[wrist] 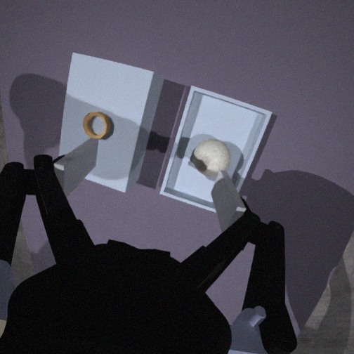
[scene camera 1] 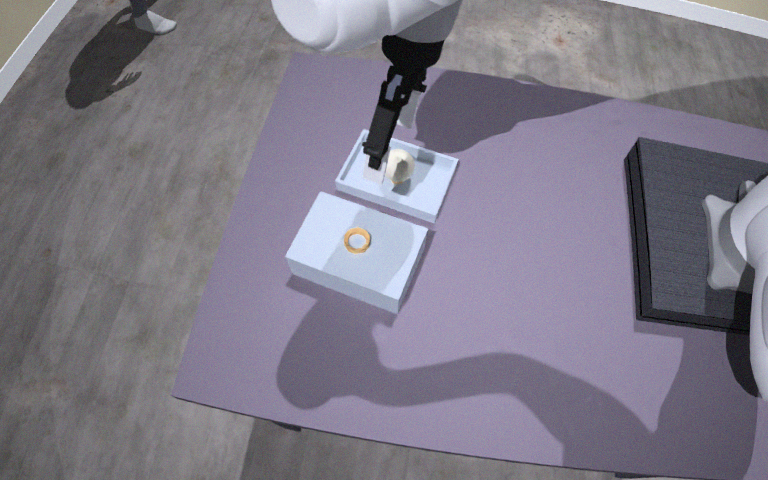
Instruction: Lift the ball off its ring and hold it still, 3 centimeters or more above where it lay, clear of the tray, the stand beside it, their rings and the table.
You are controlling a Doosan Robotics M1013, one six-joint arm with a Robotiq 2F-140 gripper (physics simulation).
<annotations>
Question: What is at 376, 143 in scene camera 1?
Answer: My gripper.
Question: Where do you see a cream ball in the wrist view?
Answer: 210, 155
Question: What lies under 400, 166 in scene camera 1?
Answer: A cream ball.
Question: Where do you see a pale blue block-like stand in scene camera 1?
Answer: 371, 256
</annotations>
